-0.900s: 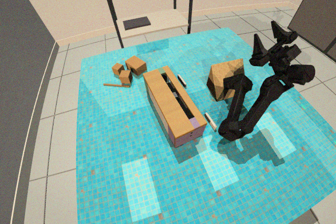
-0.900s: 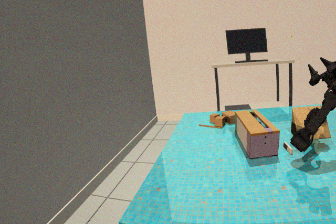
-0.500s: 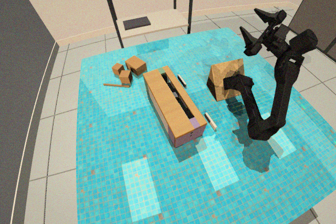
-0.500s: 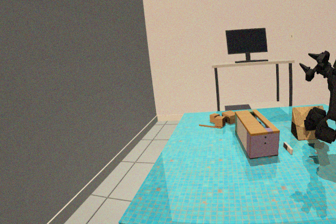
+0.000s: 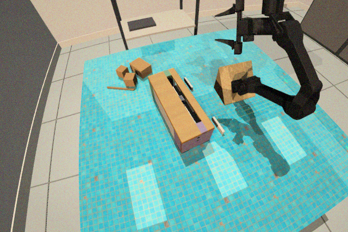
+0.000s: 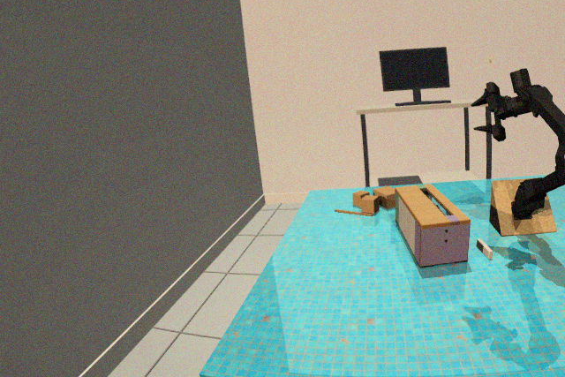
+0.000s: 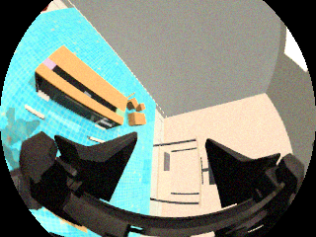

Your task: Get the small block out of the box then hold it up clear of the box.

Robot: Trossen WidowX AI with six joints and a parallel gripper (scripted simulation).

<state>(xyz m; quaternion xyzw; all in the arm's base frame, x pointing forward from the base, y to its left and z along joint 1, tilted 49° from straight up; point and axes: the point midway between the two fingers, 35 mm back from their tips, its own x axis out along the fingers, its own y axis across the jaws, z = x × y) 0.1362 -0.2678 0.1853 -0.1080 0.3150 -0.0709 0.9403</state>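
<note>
Right now the small grey block is 150 mm ahead of my gripper tip, 70 mm to the left of it and 290 mm below it. From my gripper tip the other things lie so: thin stick 450 mm ahead, 180 mm to the right, 380 mm below; long tan box 140 mm ahead, 80 mm to the left, 320 mm below.
</note>
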